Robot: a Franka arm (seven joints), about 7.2 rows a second.
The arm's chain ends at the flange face. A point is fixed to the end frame.
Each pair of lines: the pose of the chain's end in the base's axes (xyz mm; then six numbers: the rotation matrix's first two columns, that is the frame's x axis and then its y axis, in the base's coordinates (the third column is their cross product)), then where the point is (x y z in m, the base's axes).
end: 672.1 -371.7 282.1 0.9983 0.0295 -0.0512 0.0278 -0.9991 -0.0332
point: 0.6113 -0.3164 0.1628
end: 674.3 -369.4 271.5 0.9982 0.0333 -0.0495 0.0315 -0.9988 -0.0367
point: 0.6134 -0.3139 0.1523
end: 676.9 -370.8 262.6 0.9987 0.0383 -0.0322 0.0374 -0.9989 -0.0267
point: 0.6179 -0.3167 0.1418
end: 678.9 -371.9 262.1 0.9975 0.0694 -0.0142 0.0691 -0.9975 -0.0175
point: 0.6205 -0.3207 0.1398
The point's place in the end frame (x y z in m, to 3 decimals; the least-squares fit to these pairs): -0.053 -0.053 0.124
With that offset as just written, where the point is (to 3 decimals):
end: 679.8 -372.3 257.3 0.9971 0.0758 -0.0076 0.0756 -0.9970 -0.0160
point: 0.622 -0.322 0.135
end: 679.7 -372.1 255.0 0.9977 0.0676 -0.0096 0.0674 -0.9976 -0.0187
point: 0.622 -0.321 0.133
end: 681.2 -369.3 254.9 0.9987 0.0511 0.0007 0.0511 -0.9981 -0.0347
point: 0.625 -0.315 0.133
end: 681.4 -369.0 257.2 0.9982 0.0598 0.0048 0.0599 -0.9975 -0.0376
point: 0.626 -0.315 0.135
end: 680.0 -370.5 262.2 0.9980 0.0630 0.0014 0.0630 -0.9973 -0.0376
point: 0.624 -0.316 0.140
